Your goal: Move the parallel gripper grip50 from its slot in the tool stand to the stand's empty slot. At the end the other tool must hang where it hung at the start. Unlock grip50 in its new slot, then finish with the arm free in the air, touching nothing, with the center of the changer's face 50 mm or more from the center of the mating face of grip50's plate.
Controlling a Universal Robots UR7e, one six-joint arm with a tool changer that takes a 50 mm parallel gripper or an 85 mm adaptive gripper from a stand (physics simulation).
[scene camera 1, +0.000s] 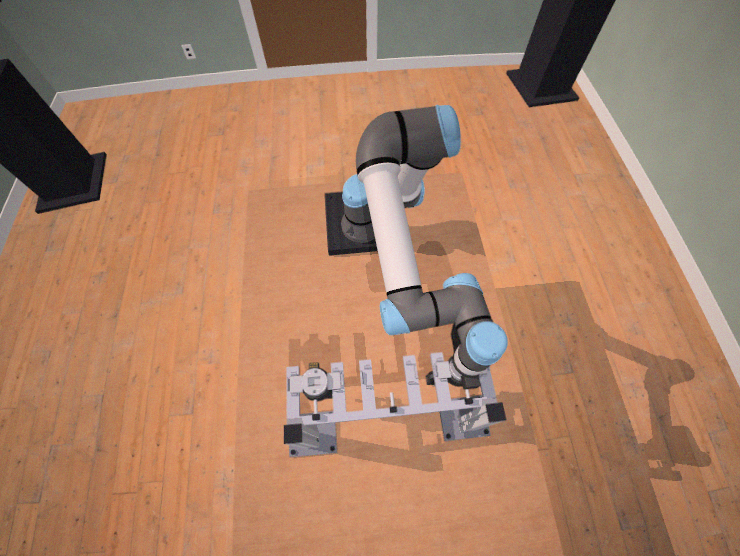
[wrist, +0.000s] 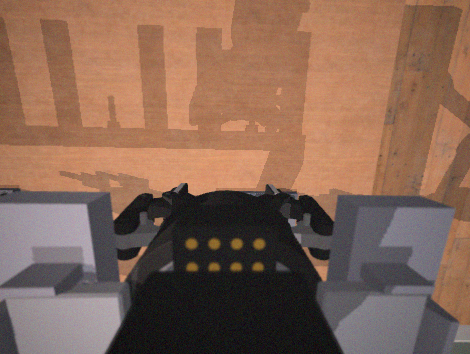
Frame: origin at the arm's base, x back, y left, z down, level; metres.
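Where they show: arm's base, link origin: [scene camera 1: 361, 225].
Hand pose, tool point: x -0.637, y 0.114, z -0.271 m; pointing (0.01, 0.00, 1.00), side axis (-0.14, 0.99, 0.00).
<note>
Each offset is from my tool point to the centre of the thing. "*": to the spot under its first point.
The tool stand [scene camera 1: 358, 414] holds two tools, with the empty slot between two middle prongs {* dx +0.015, dy -0.238, dz +0.027 m} [scene camera 1: 366, 385]. In scene camera 1 the compact tool {dx +0.054, dy -0.356, dz +0.106 m} [scene camera 1: 315, 382] at the left end seems to be grip50; its fingers are hidden. The arm's changer [scene camera 1: 469, 365] is low over the right-end tool, at or very near its plate; whether they touch or are locked cannot be told. In the wrist view this tool's jointed black fingers look like the adaptive gripper [wrist: 226, 190]; they stand apart with nothing seen between them. Its contact block {* dx +0.039, dy +0.005, dz +0.011 m} [wrist: 225, 256] shows gold pins.
Stand prongs [wrist: 50, 225] [wrist: 390, 230] flank the right-end tool closely in the wrist view. An upright pin {* dx -0.035, dy -0.187, dz +0.014 m} [scene camera 1: 392, 400] rises at the empty slot. The robot base [scene camera 1: 335, 236] is behind the stand. Dark pillars [scene camera 1: 44, 140] [scene camera 1: 553, 53] stand far back at both sides.
</note>
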